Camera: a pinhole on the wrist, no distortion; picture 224 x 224 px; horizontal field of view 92.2 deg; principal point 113.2 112.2 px. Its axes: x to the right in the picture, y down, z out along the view. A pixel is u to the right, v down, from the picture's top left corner.
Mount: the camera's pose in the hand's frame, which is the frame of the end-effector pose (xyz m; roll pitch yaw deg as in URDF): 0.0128 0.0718 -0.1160 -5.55 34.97 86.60
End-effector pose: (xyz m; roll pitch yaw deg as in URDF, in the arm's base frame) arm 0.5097 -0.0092 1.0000 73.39 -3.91 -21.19
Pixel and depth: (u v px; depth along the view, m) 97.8 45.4 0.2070
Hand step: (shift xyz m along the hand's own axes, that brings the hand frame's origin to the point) 0.1263 0.1662 0.0800
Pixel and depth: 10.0 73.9 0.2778
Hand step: 0.0809 0.0136 0.2709
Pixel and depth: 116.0 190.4 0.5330
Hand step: -0.4055 0.3911 0.2801
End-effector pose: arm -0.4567 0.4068 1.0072 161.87 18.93 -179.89
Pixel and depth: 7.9 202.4 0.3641
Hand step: -0.3311 -0.0086 0.3607
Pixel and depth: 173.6 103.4 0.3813
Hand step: 0.0303 0.4658 0.0750
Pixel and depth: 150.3 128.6 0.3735
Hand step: -0.0610 0.3920 0.1104
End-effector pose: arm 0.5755 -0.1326 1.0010 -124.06 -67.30 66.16
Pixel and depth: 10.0 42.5 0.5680
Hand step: 0.3169 -0.0477 0.6881
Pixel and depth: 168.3 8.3 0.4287
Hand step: 0.4085 0.4961 0.1408
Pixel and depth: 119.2 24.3 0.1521
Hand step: 0.1273 0.1658 0.0130
